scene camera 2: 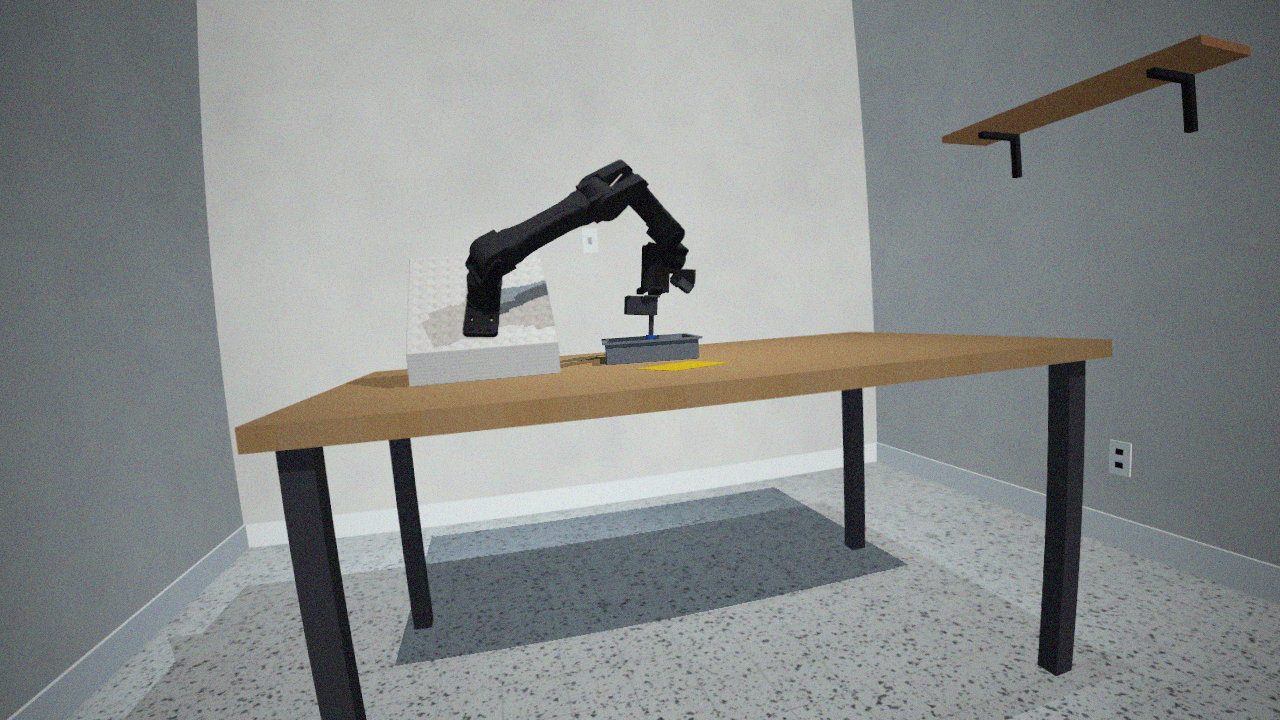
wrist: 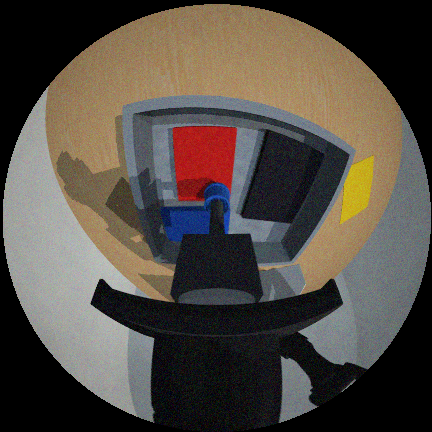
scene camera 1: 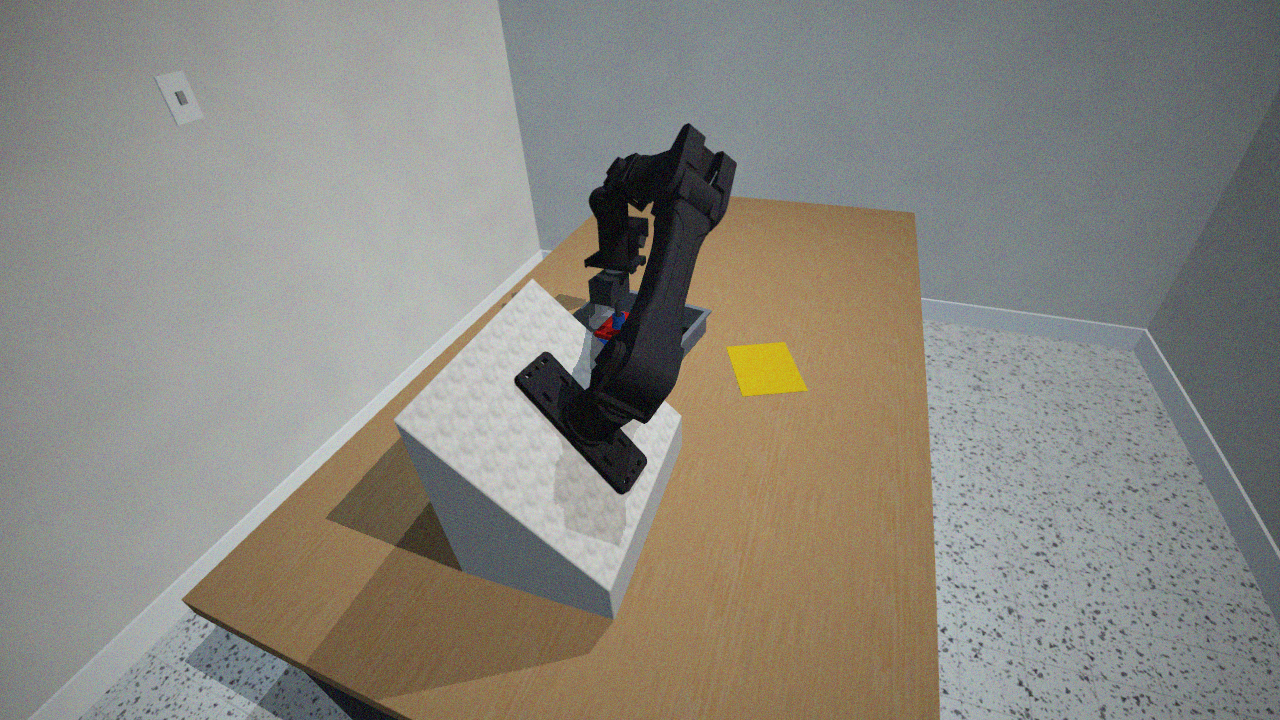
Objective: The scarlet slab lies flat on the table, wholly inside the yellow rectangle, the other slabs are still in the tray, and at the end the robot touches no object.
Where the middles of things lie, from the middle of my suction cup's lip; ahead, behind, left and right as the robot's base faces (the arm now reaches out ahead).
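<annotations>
The yellow rectangle (scene camera 1: 760,369) is 30 cm to the right of my suction cup and 4 cm below it. Counted from my suction cup as well, the black slab (wrist: 285,169) is 9 cm to the right and 3 cm below, while the blue slab (wrist: 177,220) is 7 cm behind, 3 cm to the left and 3 cm below. That leaves the scarlet slab (wrist: 203,154), which is 3 cm ahead of my suction cup, 1 cm to the left of it and 3 cm below it.
</annotations>
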